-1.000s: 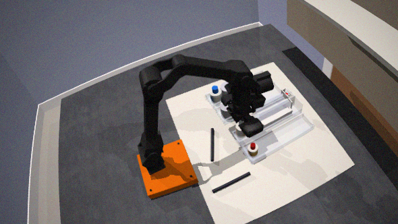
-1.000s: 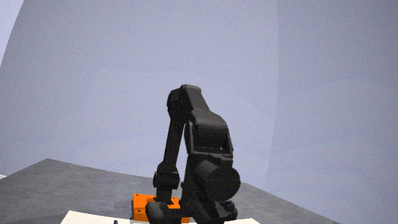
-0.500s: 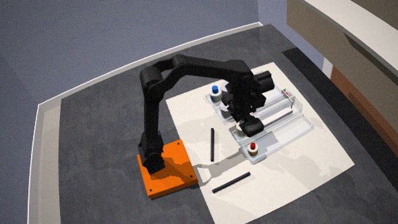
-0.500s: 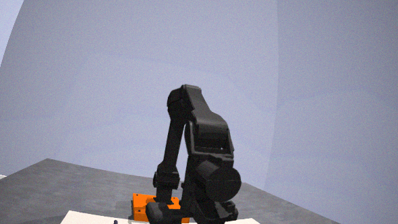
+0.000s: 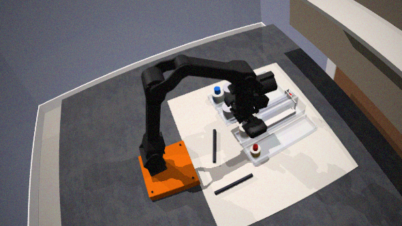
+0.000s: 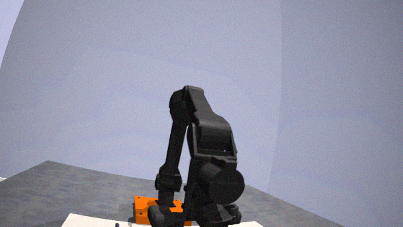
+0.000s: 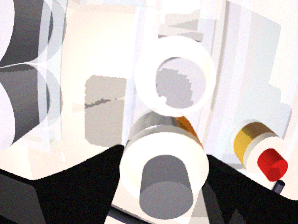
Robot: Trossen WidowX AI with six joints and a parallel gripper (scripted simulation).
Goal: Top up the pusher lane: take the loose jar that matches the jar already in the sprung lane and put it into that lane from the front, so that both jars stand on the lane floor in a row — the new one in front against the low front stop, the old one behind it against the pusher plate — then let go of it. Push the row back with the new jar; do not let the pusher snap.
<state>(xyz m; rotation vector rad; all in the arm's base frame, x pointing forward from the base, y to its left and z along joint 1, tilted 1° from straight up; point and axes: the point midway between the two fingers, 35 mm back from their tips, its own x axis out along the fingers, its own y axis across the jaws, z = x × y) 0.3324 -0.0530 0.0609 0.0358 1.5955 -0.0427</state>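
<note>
The clear sprung lane is 15 cm ahead of my gripper tip, 2 cm to the left of it and 4 cm below it. The rest, counted from my gripper tip: red mark (23 cm ahead, 2 cm to the left, 1 cm above).
</note>
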